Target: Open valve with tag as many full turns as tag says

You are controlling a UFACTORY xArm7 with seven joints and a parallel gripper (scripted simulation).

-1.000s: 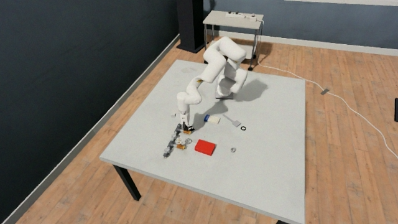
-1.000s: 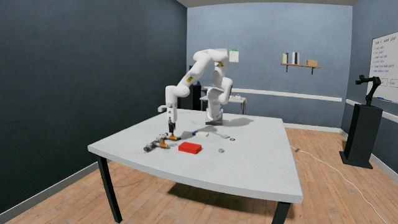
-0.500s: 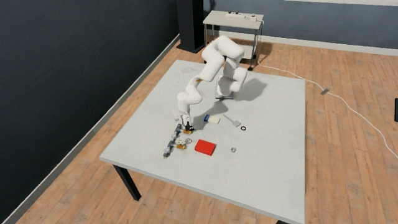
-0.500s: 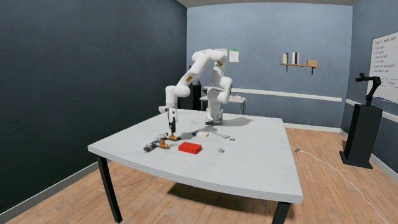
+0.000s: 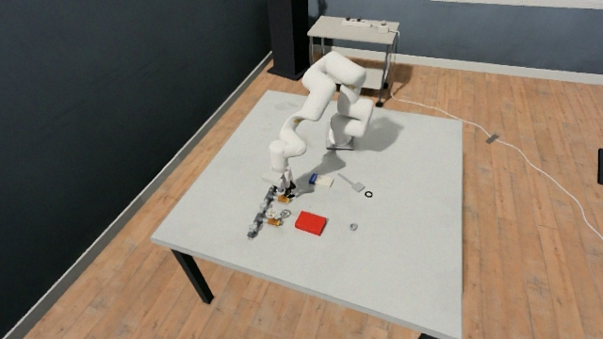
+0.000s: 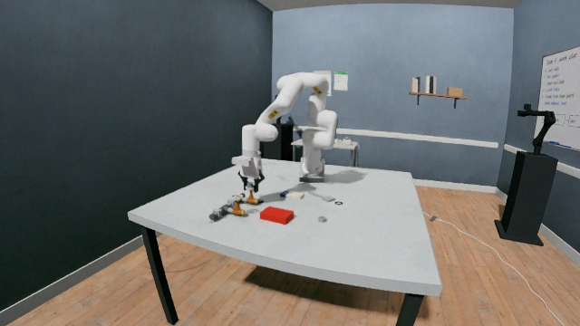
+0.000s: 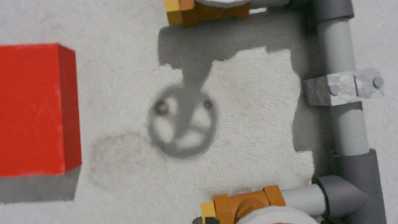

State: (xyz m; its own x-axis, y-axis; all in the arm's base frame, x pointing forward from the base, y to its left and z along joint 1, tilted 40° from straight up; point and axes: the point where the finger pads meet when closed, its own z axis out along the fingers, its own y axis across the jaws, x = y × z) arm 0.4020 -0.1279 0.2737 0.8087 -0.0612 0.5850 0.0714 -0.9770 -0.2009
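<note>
My gripper is now 4 cm past the black tag, 1 cm to the left of it and 9 cm above it. Also, from my hand: red block (4 cm ahead, 18 cm to the left, 7 cm below); grey nut (4 cm behind, 35 cm to the left, 8 cm below); blue box (21 cm behind, 9 cm to the left, 8 cm below).
</note>
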